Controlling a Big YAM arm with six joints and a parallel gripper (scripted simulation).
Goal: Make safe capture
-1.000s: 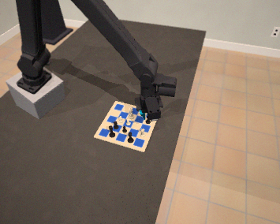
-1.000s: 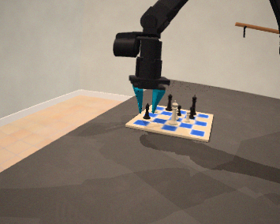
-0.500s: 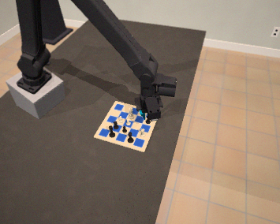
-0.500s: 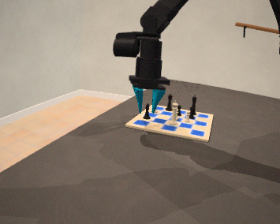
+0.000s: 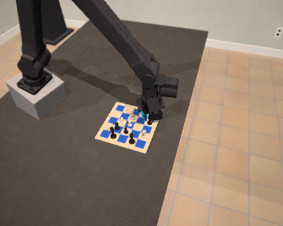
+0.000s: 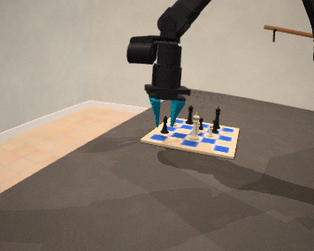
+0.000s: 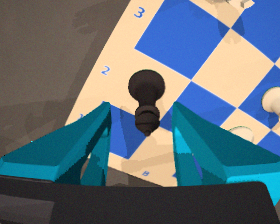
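Now: the tall white piece 8 cm behind my hand, 1 cm to the right of it and 1 cm above it. Round my hand: blue-and-cream chessboard 7 cm behind, 5 cm to the right, 3 cm below; tall black piece 11 cm behind, 13 cm to the right, 1 cm above.
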